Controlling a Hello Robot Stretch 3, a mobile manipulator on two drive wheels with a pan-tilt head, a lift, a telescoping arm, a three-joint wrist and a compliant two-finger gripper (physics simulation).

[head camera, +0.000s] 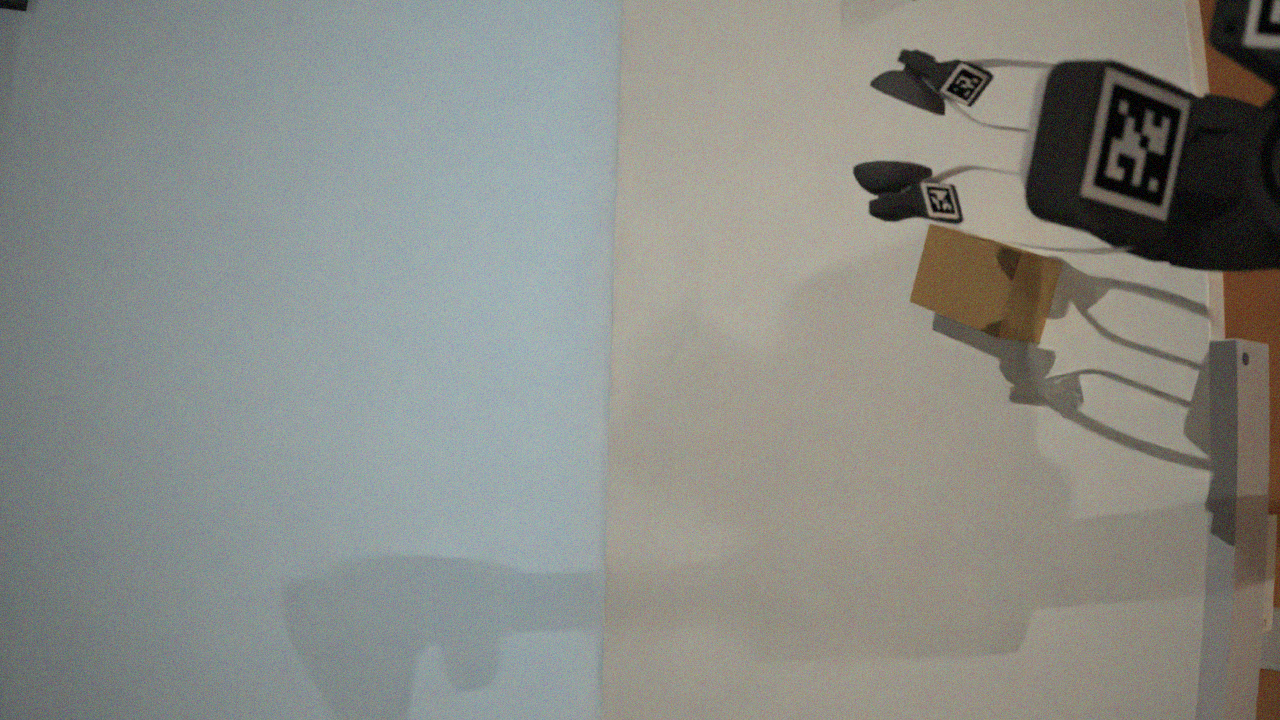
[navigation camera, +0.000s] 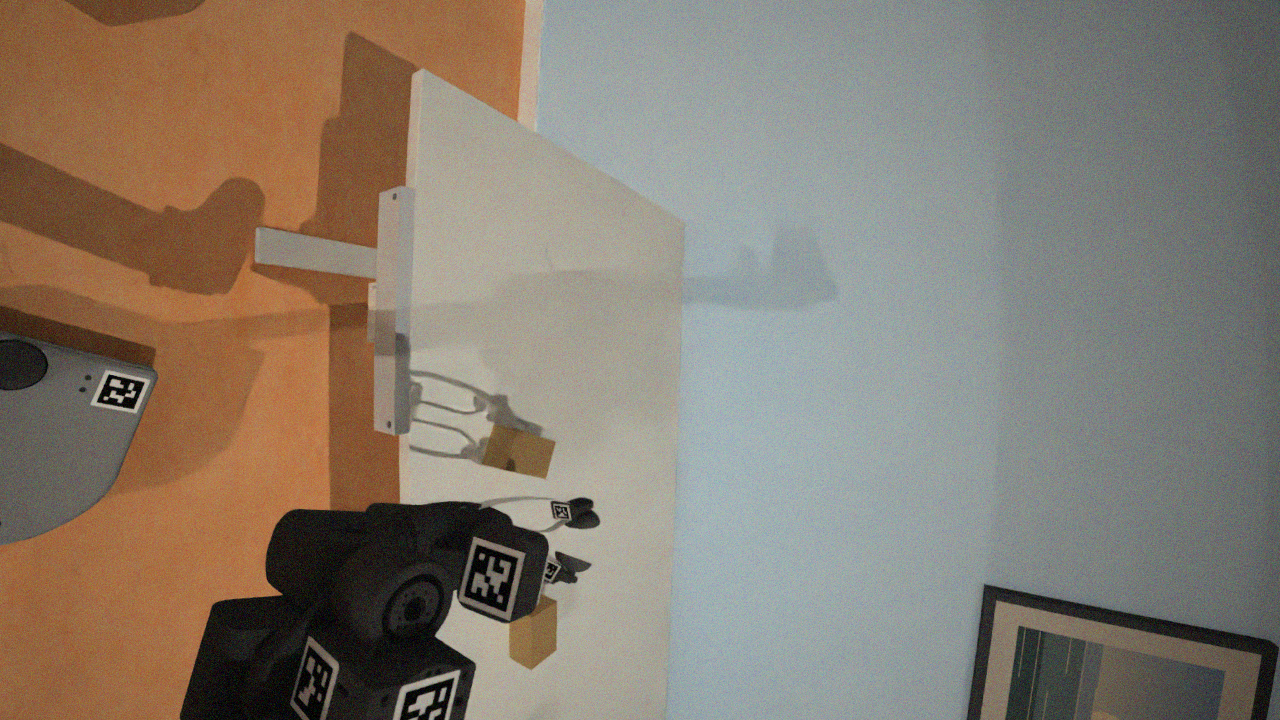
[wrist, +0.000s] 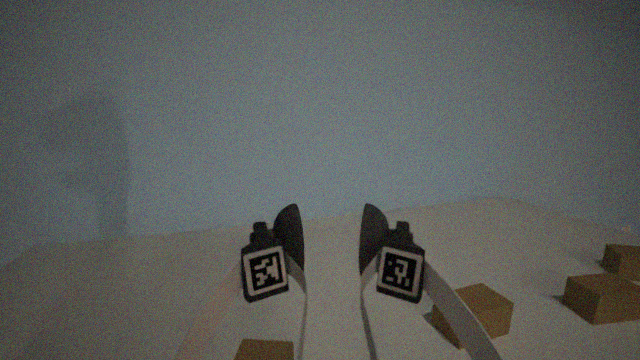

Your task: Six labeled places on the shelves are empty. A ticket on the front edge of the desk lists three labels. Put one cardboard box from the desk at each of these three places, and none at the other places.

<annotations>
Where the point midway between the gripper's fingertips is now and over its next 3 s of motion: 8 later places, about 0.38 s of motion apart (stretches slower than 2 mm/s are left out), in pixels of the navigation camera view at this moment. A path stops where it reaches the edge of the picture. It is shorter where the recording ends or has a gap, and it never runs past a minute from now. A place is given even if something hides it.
The gripper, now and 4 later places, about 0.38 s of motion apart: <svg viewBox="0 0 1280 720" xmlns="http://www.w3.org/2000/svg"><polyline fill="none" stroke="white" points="587,539 567,504 500,404 434,306 304,228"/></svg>
</annotations>
